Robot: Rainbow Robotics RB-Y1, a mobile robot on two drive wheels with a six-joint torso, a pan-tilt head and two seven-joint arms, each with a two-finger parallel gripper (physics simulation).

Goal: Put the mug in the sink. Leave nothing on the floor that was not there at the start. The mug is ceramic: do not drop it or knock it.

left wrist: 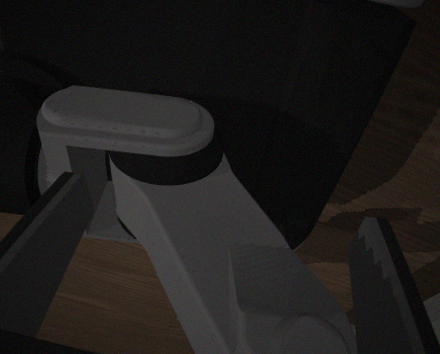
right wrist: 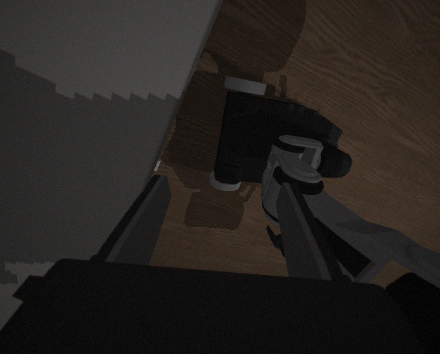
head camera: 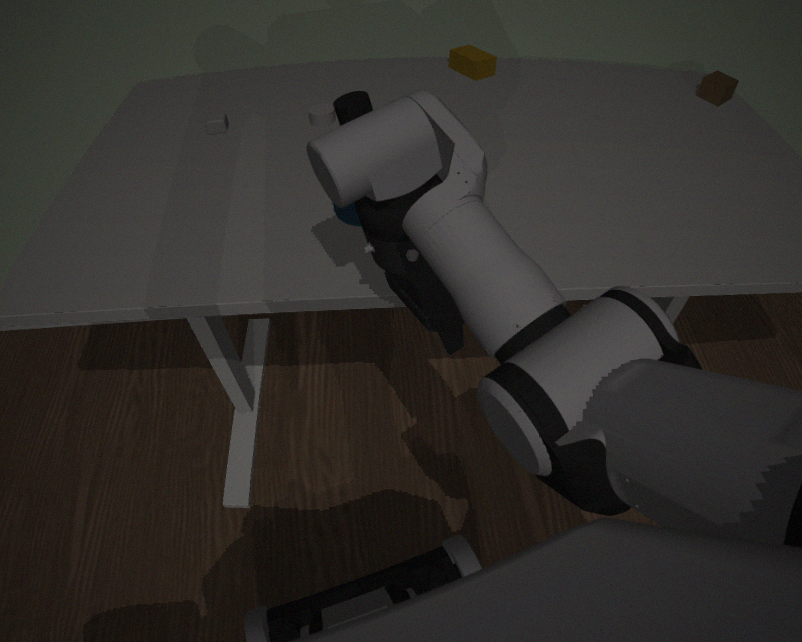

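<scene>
A blue piece of the mug shows on the table, just below the pale wrist of my right arm in the head view. The arm hides the rest of it, including the handle. My right gripper is open and empty, pointing down near the table's front edge. The mug does not show in the right wrist view. My left gripper is open and empty, with the robot's own body and dark base behind its fingers. The sink does not show in these views.
On the table stand a yellow block at the back, a brown block at the back right, a small white block and a small white round piece. A table leg meets the wooden floor.
</scene>
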